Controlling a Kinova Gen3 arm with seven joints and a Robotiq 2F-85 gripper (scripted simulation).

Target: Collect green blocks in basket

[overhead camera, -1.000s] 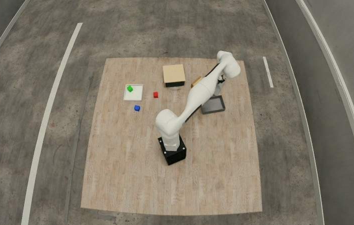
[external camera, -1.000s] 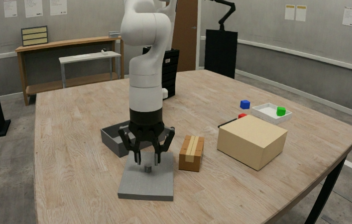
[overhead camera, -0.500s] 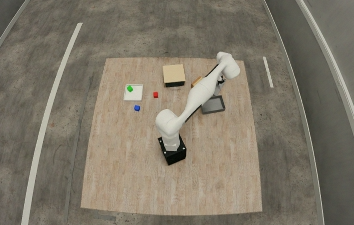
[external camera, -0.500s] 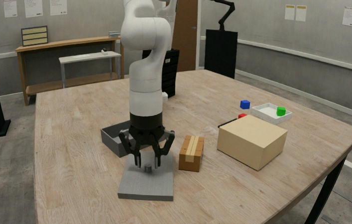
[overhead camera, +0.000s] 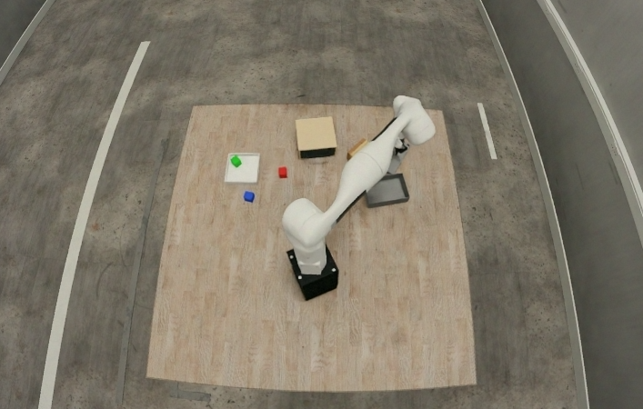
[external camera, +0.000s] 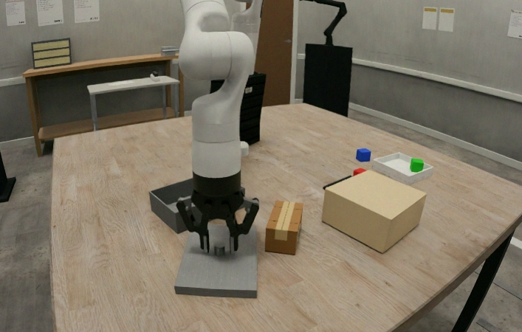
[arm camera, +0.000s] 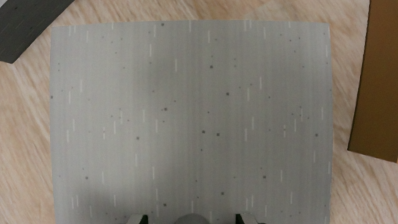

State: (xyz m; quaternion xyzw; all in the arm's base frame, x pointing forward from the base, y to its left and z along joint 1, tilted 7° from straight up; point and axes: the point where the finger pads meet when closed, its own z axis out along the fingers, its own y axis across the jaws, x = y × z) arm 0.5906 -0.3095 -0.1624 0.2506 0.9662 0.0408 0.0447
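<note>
Now: the lid 3 cm below my hand. The rest, counted from my hand: small cardboard box (14 cm to the left, 1 cm below, 1 cm behind); grey metal box (20 cm behind, 3 cm to the left, 2 cm below); drawer (34 cm to the left, 2 cm ahead).
</note>
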